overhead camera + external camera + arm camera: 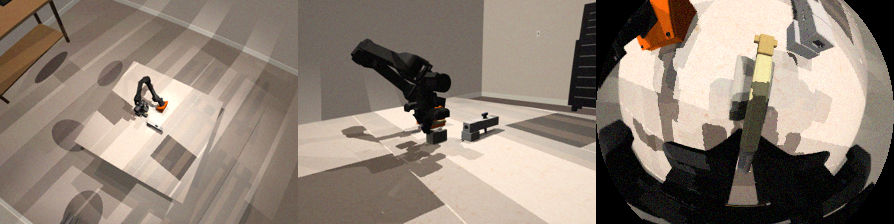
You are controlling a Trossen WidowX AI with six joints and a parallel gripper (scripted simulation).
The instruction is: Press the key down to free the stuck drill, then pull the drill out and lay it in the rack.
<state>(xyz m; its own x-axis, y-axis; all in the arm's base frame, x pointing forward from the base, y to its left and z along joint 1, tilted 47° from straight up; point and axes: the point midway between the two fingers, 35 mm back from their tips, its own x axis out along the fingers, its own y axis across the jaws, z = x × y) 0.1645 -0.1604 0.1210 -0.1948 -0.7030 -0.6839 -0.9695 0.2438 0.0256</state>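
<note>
Now: gripper tip 1 cm short of the drill, 4 cm to the right of it and 3 cm below it. The rest, counted from my gripper tip: dark key 11 cm ahead, 23 cm to the left, 1 cm above; then grey rack 1 cm ahead, 5 cm to the left, 2 cm below.
</note>
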